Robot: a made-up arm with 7 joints. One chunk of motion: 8 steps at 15 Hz.
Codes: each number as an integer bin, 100 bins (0 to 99) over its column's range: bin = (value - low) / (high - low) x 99, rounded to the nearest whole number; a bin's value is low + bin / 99 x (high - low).
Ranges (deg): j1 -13..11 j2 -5..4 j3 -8..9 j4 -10..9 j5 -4..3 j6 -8..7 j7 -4..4
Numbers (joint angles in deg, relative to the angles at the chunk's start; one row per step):
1: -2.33 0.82 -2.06 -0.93 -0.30 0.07 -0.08
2: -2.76 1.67 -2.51 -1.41 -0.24 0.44 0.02
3: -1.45 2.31 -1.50 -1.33 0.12 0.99 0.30
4: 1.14 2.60 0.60 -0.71 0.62 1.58 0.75
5: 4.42 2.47 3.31 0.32 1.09 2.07 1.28
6: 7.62 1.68 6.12 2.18 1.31 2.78 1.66
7: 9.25 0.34 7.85 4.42 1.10 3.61 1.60
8: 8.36 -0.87 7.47 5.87 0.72 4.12 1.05
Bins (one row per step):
1: 44 64 35 47 52 53 49
2: 42 73 32 45 53 56 50
3: 48 80 38 45 58 59 53
4: 58 84 50 48 65 63 59
5: 72 82 66 54 72 66 65
6: 85 73 82 63 75 71 70
7: 92 59 92 75 72 77 69
8: 88 45 90 83 67 80 62

